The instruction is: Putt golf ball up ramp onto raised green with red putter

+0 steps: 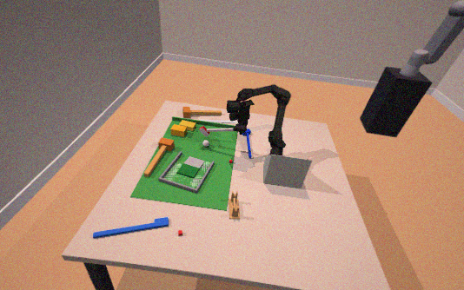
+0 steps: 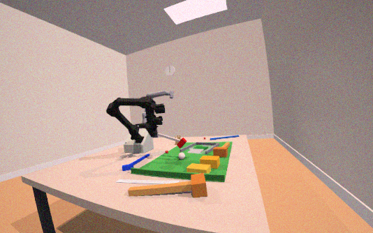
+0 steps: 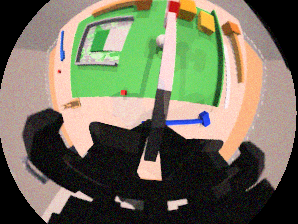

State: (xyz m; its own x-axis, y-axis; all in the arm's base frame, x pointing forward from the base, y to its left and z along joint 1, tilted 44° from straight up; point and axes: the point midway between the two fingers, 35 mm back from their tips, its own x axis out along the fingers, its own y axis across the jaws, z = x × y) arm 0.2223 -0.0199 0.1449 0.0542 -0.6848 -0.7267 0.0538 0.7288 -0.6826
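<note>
Right now my gripper tip is 12 cm short of the red putter. The rest, counted from my gripper tip: white golf ball 21 cm ahead, 12 cm below; then wooden stand 4 cm behind, 45 cm to the left, 12 cm below.
</note>
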